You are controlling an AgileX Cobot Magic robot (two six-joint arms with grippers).
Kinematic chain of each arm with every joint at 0, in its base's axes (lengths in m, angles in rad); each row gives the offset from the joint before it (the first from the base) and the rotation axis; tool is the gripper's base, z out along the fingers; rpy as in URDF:
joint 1: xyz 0 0 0.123 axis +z
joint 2: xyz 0 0 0 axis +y
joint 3: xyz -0.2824 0 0.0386 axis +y
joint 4: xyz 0.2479 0 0.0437 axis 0.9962 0 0.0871
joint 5: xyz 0 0 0 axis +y
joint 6: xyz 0.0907 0 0.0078 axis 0.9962 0 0.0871
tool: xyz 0 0 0 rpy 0 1.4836 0
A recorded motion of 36 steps. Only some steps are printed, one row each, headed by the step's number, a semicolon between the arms.
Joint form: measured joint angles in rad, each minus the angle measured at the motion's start. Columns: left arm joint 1, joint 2, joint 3, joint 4, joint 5, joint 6; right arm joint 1, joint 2, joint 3, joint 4, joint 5, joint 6.
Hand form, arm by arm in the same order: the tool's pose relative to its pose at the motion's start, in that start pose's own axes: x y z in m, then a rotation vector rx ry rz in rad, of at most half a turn. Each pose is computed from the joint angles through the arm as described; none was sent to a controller.
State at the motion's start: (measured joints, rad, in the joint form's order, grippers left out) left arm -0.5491 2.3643 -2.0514 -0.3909 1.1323 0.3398; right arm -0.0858 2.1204 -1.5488 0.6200 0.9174 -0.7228
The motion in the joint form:
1: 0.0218 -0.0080 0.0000 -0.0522 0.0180 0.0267; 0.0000 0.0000 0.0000 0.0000 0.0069 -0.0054
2: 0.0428 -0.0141 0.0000 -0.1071 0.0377 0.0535; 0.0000 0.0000 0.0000 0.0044 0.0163 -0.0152
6: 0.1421 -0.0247 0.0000 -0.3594 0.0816 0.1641; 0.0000 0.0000 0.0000 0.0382 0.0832 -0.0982
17: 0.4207 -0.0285 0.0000 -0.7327 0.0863 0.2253; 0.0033 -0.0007 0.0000 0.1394 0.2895 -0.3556
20: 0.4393 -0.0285 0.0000 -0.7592 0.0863 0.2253; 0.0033 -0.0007 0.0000 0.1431 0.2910 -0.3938
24: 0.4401 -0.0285 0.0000 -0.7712 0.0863 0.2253; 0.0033 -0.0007 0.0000 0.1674 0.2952 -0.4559
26: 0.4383 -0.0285 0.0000 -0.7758 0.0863 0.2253; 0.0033 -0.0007 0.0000 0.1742 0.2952 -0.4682
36: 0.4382 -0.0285 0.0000 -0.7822 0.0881 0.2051; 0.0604 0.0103 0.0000 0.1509 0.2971 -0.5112
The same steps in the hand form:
1: 0.0004 0.0043 -0.0074 0.0430 -0.0136 -0.0118; 0.0005 0.0004 0.0000 -0.0046 0.0052 -0.0054
2: 0.0009 0.0082 -0.0141 0.0896 -0.0270 -0.0229; 0.0009 0.0012 0.0000 -0.0135 0.0098 -0.0126
6: 0.0008 0.0320 -0.0403 0.2830 -0.1444 -0.0839; 0.0037 0.0072 -0.0004 -0.0805 0.0378 -0.0762
17: 0.0219 0.1330 -0.1088 0.4669 -0.4810 -0.3596; 0.0110 0.0271 -0.0042 -0.3044 0.0849 -0.2876
20: 0.0243 0.1397 -0.1139 0.4793 -0.5066 -0.3805; 0.0109 0.0274 -0.0042 -0.3095 0.0774 -0.3238
24: 0.0238 0.1395 -0.1148 0.4882 -0.5140 -0.3843; 0.0096 0.0290 -0.0046 -0.3280 0.0526 -0.3734
26: 0.0232 0.1386 -0.1147 0.4926 -0.5156 -0.3842; 0.0092 0.0294 -0.0047 -0.3318 0.0457 -0.3822
36: 0.0229 0.1382 -0.1150 0.5043 -0.5133 -0.4046; 0.0093 0.0479 0.0094 -0.3539 0.0868 -0.4763

